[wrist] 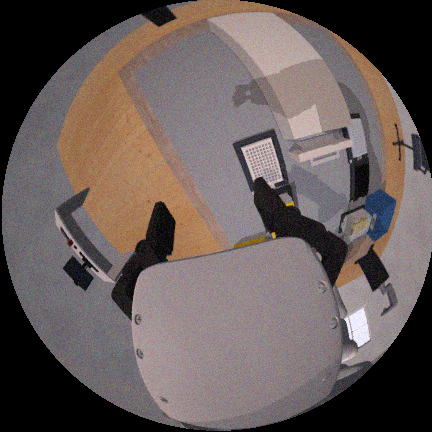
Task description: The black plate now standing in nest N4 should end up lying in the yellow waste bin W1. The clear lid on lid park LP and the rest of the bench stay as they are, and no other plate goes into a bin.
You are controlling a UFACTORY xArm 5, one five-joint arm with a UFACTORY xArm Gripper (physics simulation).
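Frame: origin at the arm's base, x down, y right, z back, level; metres.
Seen in the pictures: gripper, fingertip midpoint: (210,200).
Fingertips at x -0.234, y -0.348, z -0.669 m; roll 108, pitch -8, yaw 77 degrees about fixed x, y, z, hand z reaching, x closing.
Pixels of each thing's top centre, then the offset from my fingertips to it. "pt": a spot on its surface instead.
- white many-welled plate, middle of its top: (263,164) dx +0.241, dy +0.095, dz +0.035 m
- dark-rimmed nest, surface spot: (241,159) pt dx +0.255, dy +0.041, dz +0.008 m
- flat black piece, middle of its top: (363,181) dx +0.241, dy +0.491, dz +0.168 m
- yellow strip, surface spot: (250,242) pt dx +0.253, dy -0.008, dz +0.316 m
- long pale housing, middle of its top: (288,51) dx +0.184, dy +0.248, dz -0.245 m
- blue bin, middle of its top: (385,222) dx +0.147, dy +0.636, dz +0.339 m
- clear box, middle of its top: (361,228) dx +0.190, dy +0.481, dz +0.351 m
My gripper (210,200) is open and empty, its two black fingers wide apart above the bench. A white many-welled plate (262,159) lies in a dark-rimmed nest (241,159) beyond the right fingertip. A flat black piece (360,179) shows at the right; I cannot tell whether it is the black plate of nest N4. A yellow strip (250,242) shows at the edge of the gripper housing; whether it belongs to bin W1 is unclear. The clear lid on LP cannot be told apart for certain.
A long pale housing (292,65) stands at the upper right. A blue bin (381,215) is at the far right, beside a clear box (356,223) with yellow contents. A white device (82,247) stands at the left. A wooden strip (175,165) edges the grey surface.
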